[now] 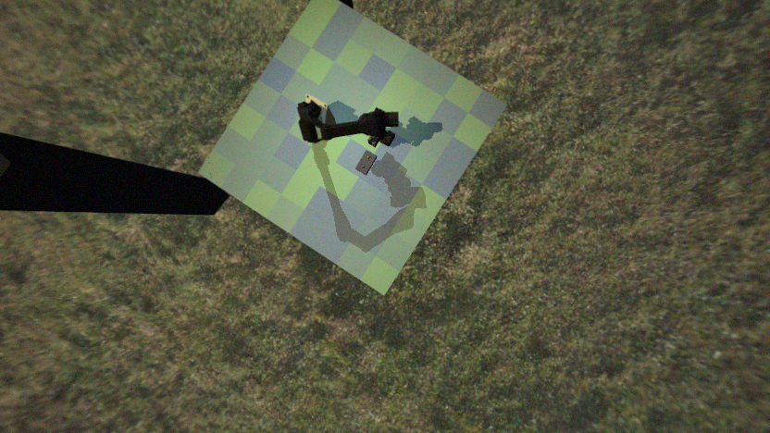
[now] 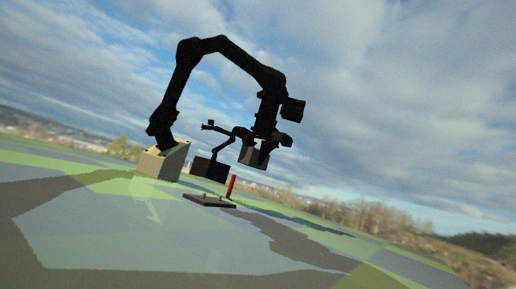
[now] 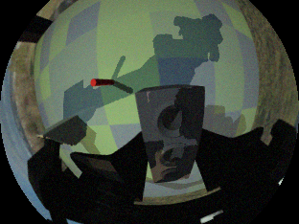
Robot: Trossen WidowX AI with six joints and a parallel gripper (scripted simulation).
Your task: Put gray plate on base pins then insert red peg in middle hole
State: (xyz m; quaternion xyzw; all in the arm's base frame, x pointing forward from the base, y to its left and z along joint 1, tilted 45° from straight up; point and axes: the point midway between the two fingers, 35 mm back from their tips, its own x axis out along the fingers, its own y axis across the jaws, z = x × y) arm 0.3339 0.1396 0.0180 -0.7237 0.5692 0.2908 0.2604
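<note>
My gripper tip is now 1 cm short of the dark base, 12 cm to the left of it and 12 cm above it. From my gripper tip the other things lie so: gray plate: 3 cm above; red peg: 12 cm behind, 6 cm to the left, 8 cm below.
</note>
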